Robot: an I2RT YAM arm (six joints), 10 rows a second.
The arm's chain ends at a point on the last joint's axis. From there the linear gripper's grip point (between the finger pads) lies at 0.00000 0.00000 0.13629 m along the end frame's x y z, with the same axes.
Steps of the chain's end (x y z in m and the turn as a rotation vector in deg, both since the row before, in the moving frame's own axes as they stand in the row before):
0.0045 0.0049 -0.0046 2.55 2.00 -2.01
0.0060 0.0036 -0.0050 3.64 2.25 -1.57
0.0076 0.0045 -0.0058 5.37 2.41 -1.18
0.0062 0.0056 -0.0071 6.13 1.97 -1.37
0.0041 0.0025 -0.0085 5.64 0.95 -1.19
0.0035 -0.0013 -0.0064 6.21 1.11 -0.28
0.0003 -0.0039 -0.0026 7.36 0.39 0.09
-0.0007 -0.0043 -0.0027 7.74 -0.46 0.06
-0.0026 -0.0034 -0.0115 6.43 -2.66 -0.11
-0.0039 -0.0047 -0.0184 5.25 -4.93 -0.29
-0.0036 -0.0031 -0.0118 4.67 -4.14 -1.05
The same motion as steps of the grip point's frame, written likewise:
0.0091 -0.0012 -0.0048 2.55 2.00 -2.01
0.0112 -0.0051 -0.0054 3.64 2.25 -1.57
0.0132 -0.0083 -0.0065 5.37 2.41 -1.18
0.0107 -0.0090 -0.0080 6.13 1.97 -1.37
0.0062 -0.0109 -0.0092 5.64 0.95 -1.19
0.0061 -0.0160 -0.0072 6.21 1.11 -0.28
0.0012 -0.0214 -0.0037 7.36 0.39 0.09
-0.0018 -0.0227 -0.0039 7.74 -0.46 0.06
-0.0089 -0.0187 -0.0125 6.43 -2.66 -0.11
-0.0156 -0.0171 -0.0195 5.25 -4.93 -0.29
-0.0135 -0.0141 -0.0126 4.67 -4.14 -1.05

